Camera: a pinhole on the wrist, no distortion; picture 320 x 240 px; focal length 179.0 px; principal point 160.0 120.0 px. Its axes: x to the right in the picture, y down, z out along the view. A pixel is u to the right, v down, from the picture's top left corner.
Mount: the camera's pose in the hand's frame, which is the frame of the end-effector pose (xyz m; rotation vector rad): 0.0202 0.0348 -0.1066 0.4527 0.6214 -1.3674
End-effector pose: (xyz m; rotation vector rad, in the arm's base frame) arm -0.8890 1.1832 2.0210 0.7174 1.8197 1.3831
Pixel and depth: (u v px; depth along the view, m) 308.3 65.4 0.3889
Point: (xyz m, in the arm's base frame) -0.8933 1.0396 1.5686
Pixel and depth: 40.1 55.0 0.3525
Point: -0.5836 1.2955 1.9582
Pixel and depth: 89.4 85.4 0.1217
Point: -0.8802 1.1992 2.0066
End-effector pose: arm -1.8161 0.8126 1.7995 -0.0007 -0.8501 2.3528
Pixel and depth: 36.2 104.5 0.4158
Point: -1.9043 0.6049 2.1280
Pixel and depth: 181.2 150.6 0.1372
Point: -1.8310 0.8931 1.8363
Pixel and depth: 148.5 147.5 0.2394
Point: -1.8494 0.8741 1.9409
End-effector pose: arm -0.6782 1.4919 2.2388 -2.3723 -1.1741 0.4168
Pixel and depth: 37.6 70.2 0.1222
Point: -0.6889 1.4928 2.1950
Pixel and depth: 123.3 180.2 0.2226
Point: -0.6858 1.6454 2.1873
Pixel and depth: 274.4 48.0 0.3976
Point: -1.0204 1.6868 2.4362
